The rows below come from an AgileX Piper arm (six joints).
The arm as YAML. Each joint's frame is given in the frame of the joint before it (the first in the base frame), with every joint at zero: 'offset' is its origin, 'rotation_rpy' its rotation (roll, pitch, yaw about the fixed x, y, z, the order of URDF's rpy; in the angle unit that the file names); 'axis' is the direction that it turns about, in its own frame. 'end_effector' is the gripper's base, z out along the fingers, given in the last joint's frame.
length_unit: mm
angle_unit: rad
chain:
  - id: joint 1
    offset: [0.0, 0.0, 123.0]
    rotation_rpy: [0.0, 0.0, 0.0]
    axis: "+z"
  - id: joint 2
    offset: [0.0, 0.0, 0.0]
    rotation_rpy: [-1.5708, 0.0, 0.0]
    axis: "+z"
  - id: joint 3
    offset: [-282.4, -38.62, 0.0]
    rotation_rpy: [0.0, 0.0, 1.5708]
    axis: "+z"
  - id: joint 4
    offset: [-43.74, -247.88, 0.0]
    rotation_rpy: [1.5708, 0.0, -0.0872]
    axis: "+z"
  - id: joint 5
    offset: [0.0, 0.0, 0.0]
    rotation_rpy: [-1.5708, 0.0, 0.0]
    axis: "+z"
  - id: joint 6
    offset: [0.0, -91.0, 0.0]
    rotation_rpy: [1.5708, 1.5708, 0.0]
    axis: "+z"
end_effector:
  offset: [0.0, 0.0, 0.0]
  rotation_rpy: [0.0, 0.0, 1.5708]
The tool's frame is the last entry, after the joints.
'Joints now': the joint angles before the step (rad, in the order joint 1, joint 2, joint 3, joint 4, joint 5, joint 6). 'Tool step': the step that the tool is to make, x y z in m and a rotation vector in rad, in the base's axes. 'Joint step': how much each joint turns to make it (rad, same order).
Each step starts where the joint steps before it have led.
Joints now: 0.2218, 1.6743, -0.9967, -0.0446, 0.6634, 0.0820
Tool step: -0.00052, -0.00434, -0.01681, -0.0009, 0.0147, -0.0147
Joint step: -0.0136, 0.0301, 0.0356, 0.0000, -0.0512, 0.0031
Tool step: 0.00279, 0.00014, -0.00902, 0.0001, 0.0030, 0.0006
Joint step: -0.0018, 0.0274, 0.0049, 0.0006, -0.0294, -0.0018
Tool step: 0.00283, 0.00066, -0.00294, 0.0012, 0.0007, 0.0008
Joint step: -0.0002, 0.0150, -0.0071, 0.0024, -0.0076, -0.0024
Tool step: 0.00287, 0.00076, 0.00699, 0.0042, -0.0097, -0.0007
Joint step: 0.0000, -0.0075, -0.0216, 0.0044, 0.0187, -0.0028
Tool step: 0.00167, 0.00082, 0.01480, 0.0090, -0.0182, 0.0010
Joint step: 0.0000, -0.0268, -0.0295, 0.0106, 0.0364, -0.0087
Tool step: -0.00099, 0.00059, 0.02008, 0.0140, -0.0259, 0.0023
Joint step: 0.0000, -0.0428, -0.0297, 0.0154, 0.0442, -0.0121
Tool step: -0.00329, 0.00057, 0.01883, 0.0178, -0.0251, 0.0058
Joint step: 0.0000, -0.0440, -0.0223, 0.0212, 0.0381, -0.0173
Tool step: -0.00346, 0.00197, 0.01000, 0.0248, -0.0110, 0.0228
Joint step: 0.0000, -0.0263, -0.0081, 0.0433, 0.0195, -0.0448
